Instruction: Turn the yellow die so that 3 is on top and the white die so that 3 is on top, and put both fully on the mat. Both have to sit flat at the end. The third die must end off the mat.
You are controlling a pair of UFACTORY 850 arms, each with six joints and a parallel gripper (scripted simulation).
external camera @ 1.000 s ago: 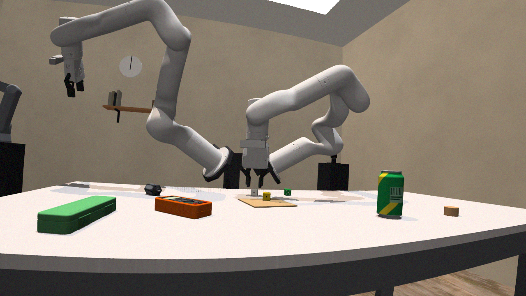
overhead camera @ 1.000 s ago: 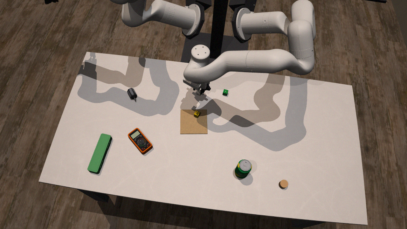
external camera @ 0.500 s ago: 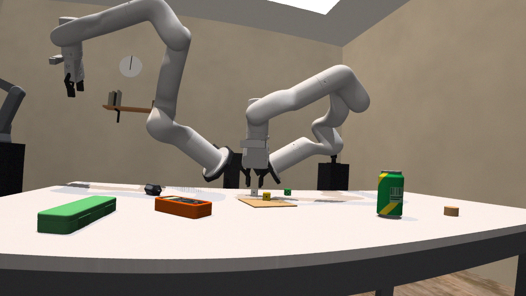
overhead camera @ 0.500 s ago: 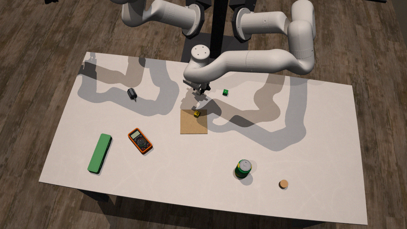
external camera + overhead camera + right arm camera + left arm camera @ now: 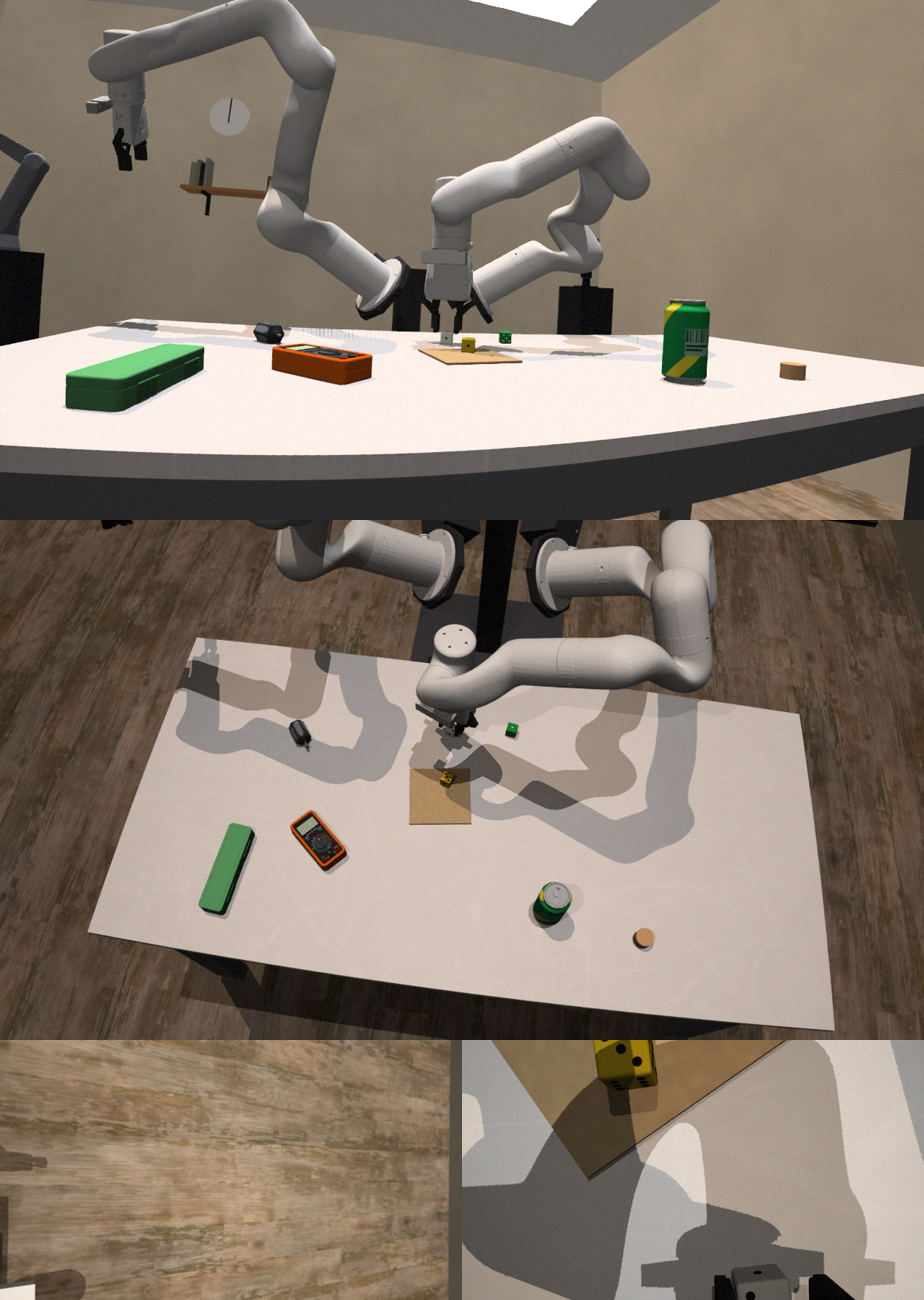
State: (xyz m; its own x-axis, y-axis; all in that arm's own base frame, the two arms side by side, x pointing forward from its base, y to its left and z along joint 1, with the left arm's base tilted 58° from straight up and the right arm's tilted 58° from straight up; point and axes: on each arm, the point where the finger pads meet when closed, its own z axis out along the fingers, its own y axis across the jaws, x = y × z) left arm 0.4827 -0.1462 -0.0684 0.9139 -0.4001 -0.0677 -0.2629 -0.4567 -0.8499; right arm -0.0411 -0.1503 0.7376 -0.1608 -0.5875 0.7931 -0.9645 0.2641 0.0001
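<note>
The white die is 30 mm below my left hand. Also, from my left hand: green die 10 mm behind, 150 mm to the left, 30 mm below; tan mat 170 mm ahead, 10 mm to the right, 40 mm below; yellow die 140 mm ahead, 30 mm below.
</note>
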